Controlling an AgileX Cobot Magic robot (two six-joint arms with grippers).
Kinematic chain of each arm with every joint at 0, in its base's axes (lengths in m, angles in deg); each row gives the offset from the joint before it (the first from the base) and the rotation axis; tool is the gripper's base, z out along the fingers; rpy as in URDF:
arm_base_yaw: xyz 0 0 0.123 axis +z
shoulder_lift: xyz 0 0 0 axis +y
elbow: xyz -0.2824 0 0.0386 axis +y
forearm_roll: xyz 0.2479 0 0.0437 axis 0.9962 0 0.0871
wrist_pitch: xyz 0 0 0 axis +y
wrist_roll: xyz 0.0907 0 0.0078 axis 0.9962 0 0.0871
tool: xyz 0 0 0 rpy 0 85 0
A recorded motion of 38 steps. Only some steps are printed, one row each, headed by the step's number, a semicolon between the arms.
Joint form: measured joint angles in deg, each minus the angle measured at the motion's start. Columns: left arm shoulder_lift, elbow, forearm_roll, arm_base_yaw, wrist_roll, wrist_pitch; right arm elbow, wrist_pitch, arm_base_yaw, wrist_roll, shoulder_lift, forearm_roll.
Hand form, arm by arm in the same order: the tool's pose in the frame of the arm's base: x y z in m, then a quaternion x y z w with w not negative. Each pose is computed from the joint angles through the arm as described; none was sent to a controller.
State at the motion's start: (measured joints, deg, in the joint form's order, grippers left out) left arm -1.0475 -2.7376 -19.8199 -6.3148 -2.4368 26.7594; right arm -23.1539 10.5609 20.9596 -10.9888 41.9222 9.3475
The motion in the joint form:
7: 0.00 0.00 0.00 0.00 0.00 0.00; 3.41 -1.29 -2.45 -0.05 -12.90 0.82
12: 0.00 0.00 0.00 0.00 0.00 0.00; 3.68 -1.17 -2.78 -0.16 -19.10 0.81
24: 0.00 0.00 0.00 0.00 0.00 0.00; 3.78 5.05 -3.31 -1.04 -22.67 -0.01
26: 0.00 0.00 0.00 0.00 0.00 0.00; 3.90 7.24 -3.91 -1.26 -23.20 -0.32
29: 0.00 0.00 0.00 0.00 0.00 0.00; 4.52 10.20 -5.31 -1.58 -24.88 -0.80
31: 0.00 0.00 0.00 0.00 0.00 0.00; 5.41 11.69 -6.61 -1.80 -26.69 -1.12
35: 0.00 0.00 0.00 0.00 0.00 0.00; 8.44 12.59 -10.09 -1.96 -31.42 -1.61
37: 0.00 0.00 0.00 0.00 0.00 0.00; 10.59 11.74 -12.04 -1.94 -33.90 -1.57
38: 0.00 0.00 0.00 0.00 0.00 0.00; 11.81 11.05 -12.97 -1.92 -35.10 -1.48
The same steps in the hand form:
7: 0.0458 -0.0191 0.1906 -0.05174 0.79902 -0.19677 0.56583; 0.1054 0.0380 0.2757 -0.14165 0.77189 0.10534 0.61076
12: 0.0458 -0.0191 0.1906 -0.05174 0.79902 -0.19677 0.56583; 0.0893 0.0321 0.2851 -0.13548 0.74007 0.10838 0.64977
24: 0.0458 -0.0191 0.1906 -0.05174 0.79902 -0.19677 0.56583; 0.0783 0.0291 0.2804 -0.15152 0.75252 0.09815 0.63334
26: 0.0458 -0.0191 0.1906 -0.05174 0.79902 -0.19677 0.56583; 0.0765 0.0280 0.2771 -0.15446 0.76191 0.09190 0.62224
29: 0.0458 -0.0191 0.1906 -0.05174 0.79902 -0.19677 0.56583; 0.0720 0.0252 0.2712 -0.15421 0.77244 0.08011 0.61086
31: 0.0458 -0.0191 0.1906 -0.05174 0.79902 -0.19677 0.56583; 0.0679 0.0225 0.2660 -0.15034 0.77632 0.07034 0.60809
35: 0.0458 -0.0191 0.1906 -0.05174 0.79902 -0.19677 0.56583; 0.0596 0.0164 0.2525 -0.13035 0.77569 0.04796 0.61565
37: 0.0458 -0.0191 0.1906 -0.05174 0.79902 -0.19677 0.56583; 0.0567 0.0136 0.2439 -0.11536 0.77162 0.03746 0.62441
38: 0.0458 -0.0191 0.1906 -0.05174 0.79902 -0.19677 0.56583; 0.0556 0.0125 0.2391 -0.10755 0.76905 0.03278 0.62922

